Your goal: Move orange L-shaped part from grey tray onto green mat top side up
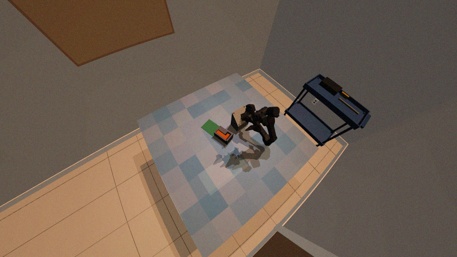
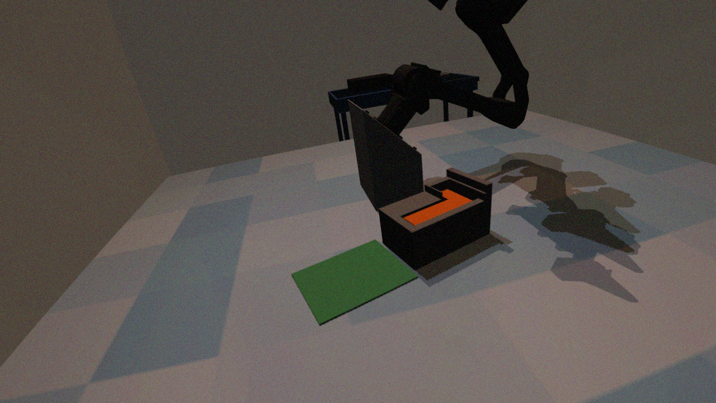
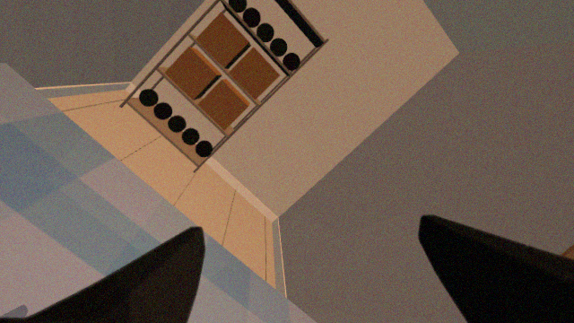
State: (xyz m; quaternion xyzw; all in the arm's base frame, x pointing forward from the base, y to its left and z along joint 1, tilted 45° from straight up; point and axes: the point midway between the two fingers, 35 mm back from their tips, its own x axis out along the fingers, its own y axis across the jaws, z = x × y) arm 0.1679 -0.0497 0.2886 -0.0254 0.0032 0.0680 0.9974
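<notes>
Now: the orange L-shaped part 5 cm ahead of my gripper tip, 13 cm to the right of it and 34 cm below it. From my gripper tip the other things lie so: green mat 11 cm ahead, 29 cm to the right, 41 cm below.
</notes>
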